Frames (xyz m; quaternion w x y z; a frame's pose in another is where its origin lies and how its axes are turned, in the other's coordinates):
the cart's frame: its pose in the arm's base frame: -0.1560 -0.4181 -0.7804 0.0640 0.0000 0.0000 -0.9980
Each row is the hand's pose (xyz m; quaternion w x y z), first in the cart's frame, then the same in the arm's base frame.
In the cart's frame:
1: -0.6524 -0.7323 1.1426 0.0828 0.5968 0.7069 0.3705
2: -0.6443 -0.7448 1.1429 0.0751 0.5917 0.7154 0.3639
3: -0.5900 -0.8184 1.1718 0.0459 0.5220 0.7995 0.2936
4: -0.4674 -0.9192 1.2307 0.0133 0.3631 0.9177 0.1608
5: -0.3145 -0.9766 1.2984 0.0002 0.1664 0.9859 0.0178
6: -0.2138 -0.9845 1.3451 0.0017 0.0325 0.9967 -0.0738
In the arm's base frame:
1: 0.3975 0.3915 0.3622 0.3750 0.7436 -0.5503 -0.0589
2: 0.3879 0.4029 0.3625 0.3680 0.7518 -0.5447 -0.0517
3: 0.3246 0.4690 0.3914 0.2959 0.8313 -0.4698 -0.0270
4: 0.1902 0.5533 0.4503 0.1613 0.9390 -0.3036 -0.0030
5: 0.0312 0.5907 0.5180 0.0178 0.9945 -0.1030 0.0009
6: -0.0697 0.5856 0.5647 0.0735 -0.9968 -0.0314 0.0064

